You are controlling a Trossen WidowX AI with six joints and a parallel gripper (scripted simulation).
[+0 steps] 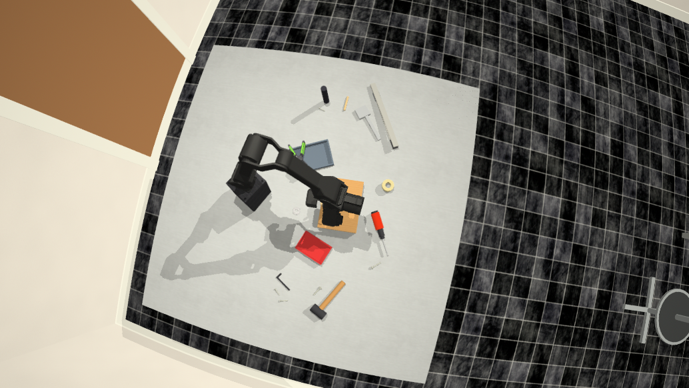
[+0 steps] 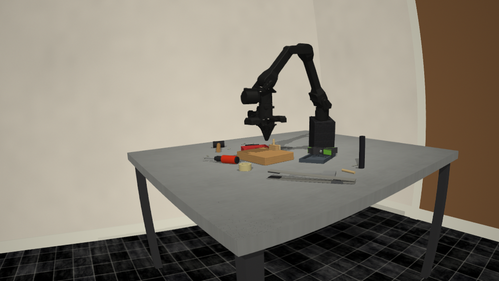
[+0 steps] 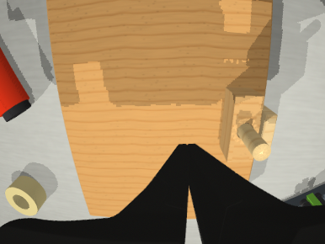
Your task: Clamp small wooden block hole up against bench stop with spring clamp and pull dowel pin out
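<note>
Right now my hand is 6 cm above the dowel pin, 4 cm past it and 1 cm to the left of it. Round my hand: small wooden block (7 cm below, 4 cm behind, 1 cm to the right); wooden board (10 cm below, 1 cm to the left, 1 cm ahead); wooden stop (7 cm below, 6 cm behind, 1 cm to the right).
</note>
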